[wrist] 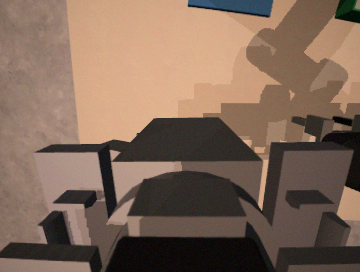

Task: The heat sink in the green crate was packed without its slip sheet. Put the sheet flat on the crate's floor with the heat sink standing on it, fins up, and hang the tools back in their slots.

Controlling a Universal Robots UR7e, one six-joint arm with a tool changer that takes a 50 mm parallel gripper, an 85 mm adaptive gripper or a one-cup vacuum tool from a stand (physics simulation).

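Frame: origin at the arm's base, x ahead, y left, z up, level; millimetres.
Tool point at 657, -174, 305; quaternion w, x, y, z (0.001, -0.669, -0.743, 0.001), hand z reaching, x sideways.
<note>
Pixels of each thing's top centre, then the offset from my tool point to it, as dx, dy, dz. "spot": a spot on its surface instead. Level surfaces: height alone.
- mounted tool's grey body, surface spot: (186, 141) spot: -41, -4, -65
- light grey upright block, surface spot: (71, 172) spot: -29, -56, -43
- matching block, surface spot: (311, 175) spot: -38, +52, -43
- green crate, surface spot: (348, 10) spot: -236, +284, -351
- blue flat panel, surface spot: (231, 6) spot: -232, +69, -375
- tan table top, surface height: dz -385
My mounted tool's grey body (186, 141) fills the lower middle of the wrist view, pointing away from the camera. Its tip and any fingers are hidden behind the body, so whether it is open or shut does not show. A light grey upright block (71, 172) stands close to its left, and a matching block (311, 175) stands to its right; they look like the tool stand's slot supports. A corner of the green crate (348, 10) shows at the top right; its inside is cut off. The heat sink and the slip sheet cannot be made out.
Part of a blue flat panel (231, 6) shows at the top edge. Dark and grey parts (344, 152), perhaps another tool on the stand, are close on the right. The tan table top (125, 60) meets a grey stone-like surface (32, 75) on the left. Arm shadows cross the table.
</note>
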